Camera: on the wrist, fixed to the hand. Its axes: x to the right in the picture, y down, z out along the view.
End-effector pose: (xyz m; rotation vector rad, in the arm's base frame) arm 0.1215 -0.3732 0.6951 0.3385 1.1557 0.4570
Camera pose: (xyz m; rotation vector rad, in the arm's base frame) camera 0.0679 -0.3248 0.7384 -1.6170 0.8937 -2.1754
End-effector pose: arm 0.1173 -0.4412 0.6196 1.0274 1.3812 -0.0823
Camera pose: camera 0.1266 -0.3907 0.6864 1.6874 -1.6854 1.6541
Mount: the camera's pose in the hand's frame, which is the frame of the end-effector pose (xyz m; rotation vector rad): -0.0273 0.0716 -0.0349 0.0043 0.5266 -3.0315
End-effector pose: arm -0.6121 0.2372 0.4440 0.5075 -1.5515 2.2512
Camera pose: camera -0.6260 0.2437 0.3612 0.8540 0.3972 -0.2486
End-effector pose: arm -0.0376 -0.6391 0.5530 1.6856 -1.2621 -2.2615
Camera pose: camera -0.0272 -0.6934 0.6165 -1.2376 -1.1974 -0.1018
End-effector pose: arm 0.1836 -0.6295 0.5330 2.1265 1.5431 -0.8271
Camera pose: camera 0.2535 -0.6507 0.5749 1.1910 -2.0343 0.1791
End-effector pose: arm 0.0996 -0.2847 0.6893 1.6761 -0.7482 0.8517
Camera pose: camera 0.0201 -0.2665 0.7102 0.6791 1.9354 -0.9775
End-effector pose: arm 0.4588 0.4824 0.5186 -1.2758 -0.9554 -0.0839
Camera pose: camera 0.4999 0.4659 0.4470 1.2442 -1.3869 -2.3796
